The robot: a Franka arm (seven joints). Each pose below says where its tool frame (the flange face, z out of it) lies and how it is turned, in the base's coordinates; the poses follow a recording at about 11 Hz.
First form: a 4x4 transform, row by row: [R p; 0 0 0 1], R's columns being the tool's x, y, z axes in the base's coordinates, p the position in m. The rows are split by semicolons.
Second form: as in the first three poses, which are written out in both.
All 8 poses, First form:
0.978, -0.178, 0.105, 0.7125; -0.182, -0.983, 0.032, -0.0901; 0.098, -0.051, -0.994, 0.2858; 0, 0, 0, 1
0.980, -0.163, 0.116, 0.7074; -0.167, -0.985, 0.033, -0.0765; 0.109, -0.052, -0.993, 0.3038; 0, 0, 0, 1
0.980, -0.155, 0.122, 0.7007; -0.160, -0.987, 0.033, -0.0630; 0.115, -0.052, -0.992, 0.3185; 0, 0, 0, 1
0.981, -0.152, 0.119, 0.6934; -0.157, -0.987, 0.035, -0.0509; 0.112, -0.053, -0.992, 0.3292; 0, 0, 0, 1
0.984, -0.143, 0.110, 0.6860; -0.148, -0.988, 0.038, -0.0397; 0.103, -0.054, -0.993, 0.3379; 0, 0, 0, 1
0.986, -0.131, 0.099, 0.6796; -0.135, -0.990, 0.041, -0.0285; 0.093, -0.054, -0.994, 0.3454; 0, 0, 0, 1
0.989, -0.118, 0.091, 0.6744; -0.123, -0.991, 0.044, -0.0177; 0.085, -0.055, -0.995, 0.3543; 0, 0, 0, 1
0.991, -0.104, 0.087, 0.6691; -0.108, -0.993, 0.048, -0.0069; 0.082, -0.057, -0.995, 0.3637; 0, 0, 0, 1
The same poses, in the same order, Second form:
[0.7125, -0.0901, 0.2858, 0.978, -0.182, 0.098, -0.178, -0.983, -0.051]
[0.7074, -0.0765, 0.3038, 0.980, -0.167, 0.109, -0.163, -0.985, -0.052]
[0.7007, -0.0630, 0.3185, 0.980, -0.160, 0.115, -0.155, -0.987, -0.052]
[0.6934, -0.0509, 0.3292, 0.981, -0.157, 0.112, -0.152, -0.987, -0.053]
[0.6860, -0.0397, 0.3379, 0.984, -0.148, 0.103, -0.143, -0.988, -0.054]
[0.6796, -0.0285, 0.3454, 0.986, -0.135, 0.093, -0.131, -0.990, -0.054]
[0.6744, -0.0177, 0.3543, 0.989, -0.123, 0.085, -0.118, -0.991, -0.055]
[0.6691, -0.0069, 0.3637, 0.991, -0.108, 0.082, -0.104, -0.993, -0.057]

